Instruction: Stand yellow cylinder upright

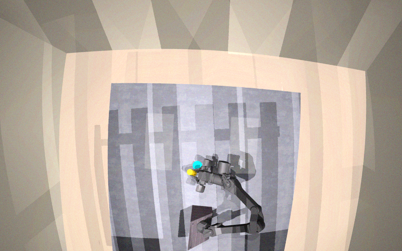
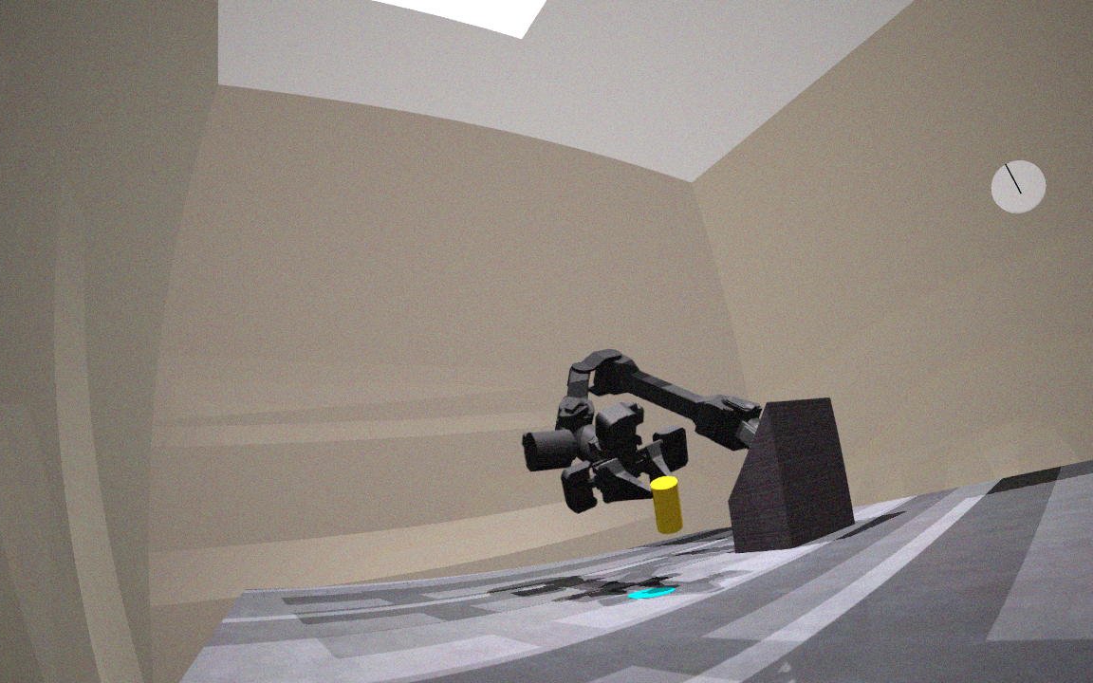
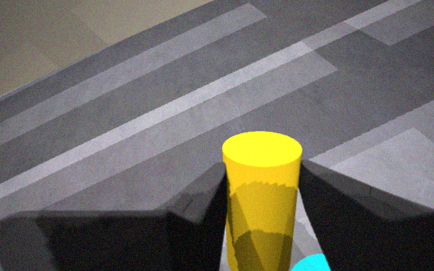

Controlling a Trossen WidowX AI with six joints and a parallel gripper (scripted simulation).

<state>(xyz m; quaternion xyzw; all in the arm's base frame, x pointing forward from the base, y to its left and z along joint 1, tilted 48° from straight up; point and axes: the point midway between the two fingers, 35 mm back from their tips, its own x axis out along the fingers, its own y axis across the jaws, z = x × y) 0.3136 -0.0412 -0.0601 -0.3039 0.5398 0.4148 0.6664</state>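
The cyan circle lies 10 mm ahead of my gripper tip, 40 mm to the right of it and 130 mm below it. Round my gripper tip: yellow tall cylinder 10 mm behind, 10 mm to the right, 20 mm below.
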